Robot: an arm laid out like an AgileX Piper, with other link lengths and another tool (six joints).
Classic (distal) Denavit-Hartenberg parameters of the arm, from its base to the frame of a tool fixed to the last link. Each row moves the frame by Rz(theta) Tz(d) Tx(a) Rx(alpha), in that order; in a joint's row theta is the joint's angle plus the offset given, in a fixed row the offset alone. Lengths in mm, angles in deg.
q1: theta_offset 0; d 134.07; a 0; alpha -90
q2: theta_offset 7.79; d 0; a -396.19; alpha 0
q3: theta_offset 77.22; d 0; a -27.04; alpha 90
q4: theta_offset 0; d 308.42; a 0; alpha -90
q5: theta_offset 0; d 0; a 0; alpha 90
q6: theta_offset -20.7; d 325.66; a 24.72; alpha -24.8
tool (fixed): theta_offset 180; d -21.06; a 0; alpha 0
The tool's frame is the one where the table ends.
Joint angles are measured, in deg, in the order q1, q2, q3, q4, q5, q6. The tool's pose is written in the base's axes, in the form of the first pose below.
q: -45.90, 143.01, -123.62, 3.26, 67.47, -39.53
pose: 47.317 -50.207 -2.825 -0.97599 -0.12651 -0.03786 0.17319
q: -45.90, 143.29, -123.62, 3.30, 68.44, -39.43
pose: 46.922 -49.754 -3.221 -0.97484 -0.12447 -0.03196 0.18213
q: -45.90, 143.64, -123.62, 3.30, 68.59, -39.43
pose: 46.796 -49.622 -3.646 -0.97435 -0.12389 -0.02939 0.18558
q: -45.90, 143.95, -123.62, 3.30, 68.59, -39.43
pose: 46.731 -49.555 -4.015 -0.97404 -0.12348 -0.02780 0.18770
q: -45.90, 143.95, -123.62, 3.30, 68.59, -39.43
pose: 46.731 -49.555 -4.015 -0.97404 -0.12348 -0.02780 0.18770
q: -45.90, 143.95, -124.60, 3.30, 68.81, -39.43
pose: 47.079 -49.910 -3.454 -0.97476 -0.12458 -0.03171 0.18251
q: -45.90, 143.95, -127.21, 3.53, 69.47, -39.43
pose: 48.028 -50.712 -1.936 -0.97619 -0.12722 -0.04335 0.17028
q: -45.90, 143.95, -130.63, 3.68, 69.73, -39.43
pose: 49.362 -51.975 0.180 -0.97817 -0.13133 -0.06060 0.14921
